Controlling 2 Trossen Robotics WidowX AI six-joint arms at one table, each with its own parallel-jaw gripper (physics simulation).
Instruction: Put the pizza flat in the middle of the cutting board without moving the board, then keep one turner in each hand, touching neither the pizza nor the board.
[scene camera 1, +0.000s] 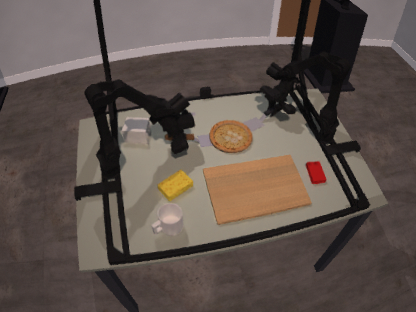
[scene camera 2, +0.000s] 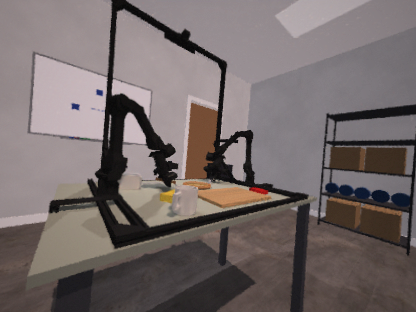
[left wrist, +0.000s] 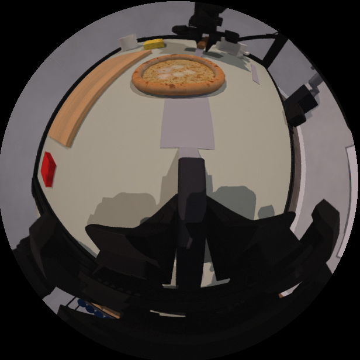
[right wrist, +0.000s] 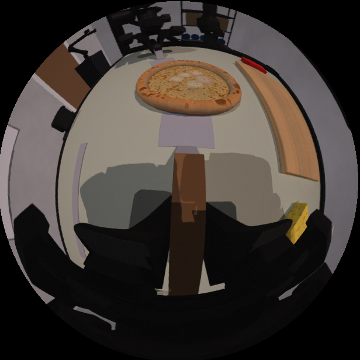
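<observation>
The pizza (scene camera 1: 231, 136) (scene camera 2: 196, 185) (left wrist: 178, 75) (right wrist: 189, 87) lies flat on the table behind the wooden cutting board (scene camera 1: 257, 187) (scene camera 2: 235, 196) (left wrist: 95, 95) (right wrist: 285, 120), apart from it. My left gripper (left wrist: 189, 197) is shut on the black handle of one turner; its grey blade (scene camera 1: 254, 124) (left wrist: 187, 122) reaches the pizza's right edge in scene camera 1. My right gripper (right wrist: 183, 200) is shut on the brown handle of the other turner; its blade (scene camera 1: 204, 140) (right wrist: 186, 131) reaches the opposite edge. The pizza's rim hides the far blade edges, so I cannot tell how far under they lie.
A yellow sponge (scene camera 1: 175, 185) and a white mug (scene camera 1: 170, 219) stand left of the board. A red block (scene camera 1: 316, 172) lies right of it. A white container (scene camera 1: 137, 131) stands behind my right arm. A thin grey strip (left wrist: 255, 74) (right wrist: 77, 200) lies near the back edge.
</observation>
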